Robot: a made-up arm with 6 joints. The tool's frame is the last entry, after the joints. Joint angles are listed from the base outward. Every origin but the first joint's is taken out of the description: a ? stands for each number. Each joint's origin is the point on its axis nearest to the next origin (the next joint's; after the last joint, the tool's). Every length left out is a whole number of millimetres.
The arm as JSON. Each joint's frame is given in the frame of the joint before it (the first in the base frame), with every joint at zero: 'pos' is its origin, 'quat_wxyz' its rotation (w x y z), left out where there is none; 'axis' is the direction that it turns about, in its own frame. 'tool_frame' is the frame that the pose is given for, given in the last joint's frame.
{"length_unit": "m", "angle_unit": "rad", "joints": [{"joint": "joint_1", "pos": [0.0, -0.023, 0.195], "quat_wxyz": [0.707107, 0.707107, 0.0, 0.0], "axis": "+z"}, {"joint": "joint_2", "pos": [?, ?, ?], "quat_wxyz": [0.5, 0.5, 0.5, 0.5], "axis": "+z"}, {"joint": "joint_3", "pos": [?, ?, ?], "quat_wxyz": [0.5, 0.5, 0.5, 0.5], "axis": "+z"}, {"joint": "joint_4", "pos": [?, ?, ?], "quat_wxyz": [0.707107, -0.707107, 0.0, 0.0], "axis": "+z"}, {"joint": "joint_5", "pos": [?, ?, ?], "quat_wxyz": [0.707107, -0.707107, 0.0, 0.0], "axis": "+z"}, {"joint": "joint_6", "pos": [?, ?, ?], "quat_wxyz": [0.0, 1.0, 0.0, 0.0], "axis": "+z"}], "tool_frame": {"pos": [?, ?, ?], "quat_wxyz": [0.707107, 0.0, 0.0, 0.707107]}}
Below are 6 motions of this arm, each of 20 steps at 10 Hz.
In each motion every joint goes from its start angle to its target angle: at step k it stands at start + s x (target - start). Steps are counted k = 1, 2, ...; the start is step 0. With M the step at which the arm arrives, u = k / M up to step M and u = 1 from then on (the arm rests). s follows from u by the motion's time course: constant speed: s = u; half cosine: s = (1 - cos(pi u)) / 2; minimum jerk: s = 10 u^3 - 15 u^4 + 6 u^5.
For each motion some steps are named. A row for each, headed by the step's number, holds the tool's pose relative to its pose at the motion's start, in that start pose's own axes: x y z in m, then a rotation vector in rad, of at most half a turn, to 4 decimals.
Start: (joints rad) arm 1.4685 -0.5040 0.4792 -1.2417 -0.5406 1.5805
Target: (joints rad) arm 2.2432 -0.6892 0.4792 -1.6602 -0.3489 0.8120
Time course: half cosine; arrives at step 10
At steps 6, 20:
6: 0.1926 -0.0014 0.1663 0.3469 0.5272 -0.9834
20: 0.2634 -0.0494 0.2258 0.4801 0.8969 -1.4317

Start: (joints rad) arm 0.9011 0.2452 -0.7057 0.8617 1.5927 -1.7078
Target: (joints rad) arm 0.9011 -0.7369 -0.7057 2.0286 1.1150 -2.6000
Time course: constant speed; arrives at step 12
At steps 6, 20:
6: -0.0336 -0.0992 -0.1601 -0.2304 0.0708 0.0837
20: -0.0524 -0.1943 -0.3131 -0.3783 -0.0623 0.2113

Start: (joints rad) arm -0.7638 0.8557 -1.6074 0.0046 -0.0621 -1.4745
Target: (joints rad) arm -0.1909 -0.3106 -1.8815 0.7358 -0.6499 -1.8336
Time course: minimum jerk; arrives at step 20
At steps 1, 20:
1: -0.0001 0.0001 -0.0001 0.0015 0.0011 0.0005
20: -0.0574 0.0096 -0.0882 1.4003 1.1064 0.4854

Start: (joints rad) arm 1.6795 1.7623 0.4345 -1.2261 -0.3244 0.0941
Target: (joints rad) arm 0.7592 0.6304 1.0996 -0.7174 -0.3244 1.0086
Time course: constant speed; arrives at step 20
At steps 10, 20:
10: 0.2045 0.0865 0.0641 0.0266 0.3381 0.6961
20: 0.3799 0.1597 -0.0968 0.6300 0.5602 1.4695

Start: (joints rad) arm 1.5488 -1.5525 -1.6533 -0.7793 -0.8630 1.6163
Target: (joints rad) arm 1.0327 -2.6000 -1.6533 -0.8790 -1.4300 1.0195
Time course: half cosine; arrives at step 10
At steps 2, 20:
2: 0.0109 0.0000 0.0128 -0.0651 0.0827 -0.0382
20: 0.1224 -0.0675 -0.0565 -0.8393 0.6356 -0.4428

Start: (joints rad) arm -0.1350 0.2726 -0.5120 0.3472 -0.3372 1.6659
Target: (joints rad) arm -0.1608 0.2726 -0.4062 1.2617 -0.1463 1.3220
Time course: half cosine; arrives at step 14
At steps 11, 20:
11: 0.1508 -0.0986 -0.0807 -0.0803 -0.8096 -0.3981
20: 0.1702 -0.1109 -0.0807 -0.0602 -0.9132 -0.4431

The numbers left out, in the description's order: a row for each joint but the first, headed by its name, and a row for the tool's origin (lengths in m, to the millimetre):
joint_2: -0.306 0.116 0.0
joint_3: 0.267 -0.057 0.0
joint_4: 0.045 0.181 0.0
joint_5: 0.193 0.1 0.0
joint_6: 0.06 -0.103 0.0
tool: -0.109 0.082 0.0

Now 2 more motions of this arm.
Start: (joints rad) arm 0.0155 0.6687 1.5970 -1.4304 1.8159 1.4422
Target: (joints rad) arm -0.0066 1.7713 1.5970 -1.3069 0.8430 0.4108
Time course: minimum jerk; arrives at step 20
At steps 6, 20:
6: -0.0476 -0.0783 0.0019 0.0258 -0.0161 -0.1877
20: -0.4508 -0.2922 -0.0098 0.1620 -0.1496 -1.1430

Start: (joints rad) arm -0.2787 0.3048 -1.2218 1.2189 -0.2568 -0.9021
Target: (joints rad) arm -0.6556 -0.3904 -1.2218 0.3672 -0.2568 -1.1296
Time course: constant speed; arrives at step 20
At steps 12, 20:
12: -0.1483 0.1186 0.1124 -0.5184 -0.7150 0.1233
20: -0.3183 0.2238 0.1163 -0.7720 -1.2469 0.2218

